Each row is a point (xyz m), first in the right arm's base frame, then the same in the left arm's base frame.
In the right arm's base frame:
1: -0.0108 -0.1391 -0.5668
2: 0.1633 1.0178 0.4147
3: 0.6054 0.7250 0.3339
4: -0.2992 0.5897 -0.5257
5: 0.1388 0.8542 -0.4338
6: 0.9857 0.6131 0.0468
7: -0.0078 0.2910 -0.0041
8: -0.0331 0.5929 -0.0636
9: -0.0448 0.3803 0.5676
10: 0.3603 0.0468 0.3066
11: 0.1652 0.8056 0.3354
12: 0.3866 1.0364 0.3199
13: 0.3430 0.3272 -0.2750
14: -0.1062 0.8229 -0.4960
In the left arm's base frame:
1: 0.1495 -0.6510 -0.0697
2: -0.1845 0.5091 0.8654
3: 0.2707 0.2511 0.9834
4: -0.1809 0.0536 -0.1709
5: 0.1588 0.3498 0.0881
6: 0.7430 0.1701 0.8836
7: -0.1130 -0.2257 0.4320
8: -0.1327 0.0738 0.3597
9: -0.3913 -0.1432 0.9340
10: 0.1084 -0.4435 0.8738
11: -0.1345 0.2982 0.7995
12: 0.0561 0.5452 0.8717
13: 0.3152 -0.1613 0.3309
14: -0.0351 0.3005 -0.0696

